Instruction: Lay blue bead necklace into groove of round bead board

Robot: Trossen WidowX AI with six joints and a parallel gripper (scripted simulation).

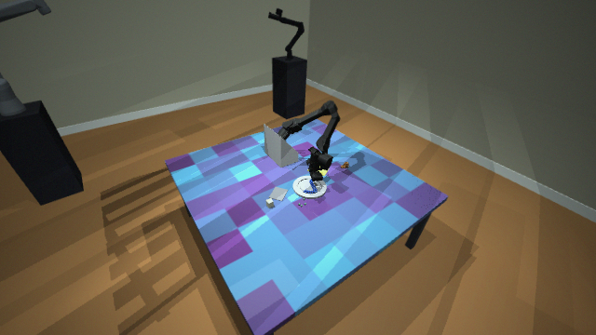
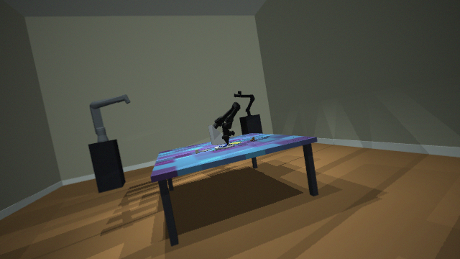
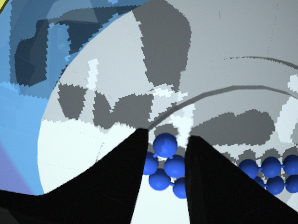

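Right now the round white bead board is 50 mm to the right of my gripper tip, 20 mm ahead of it and 10 mm below it. The rest, counted from my gripper tip: cream cube 320 mm to the right, 10 mm ahead; yellow patch 120 mm to the left, 80 mm behind, 10 mm below; flat grey square 230 mm to the right, 40 mm behind, 10 mm below.
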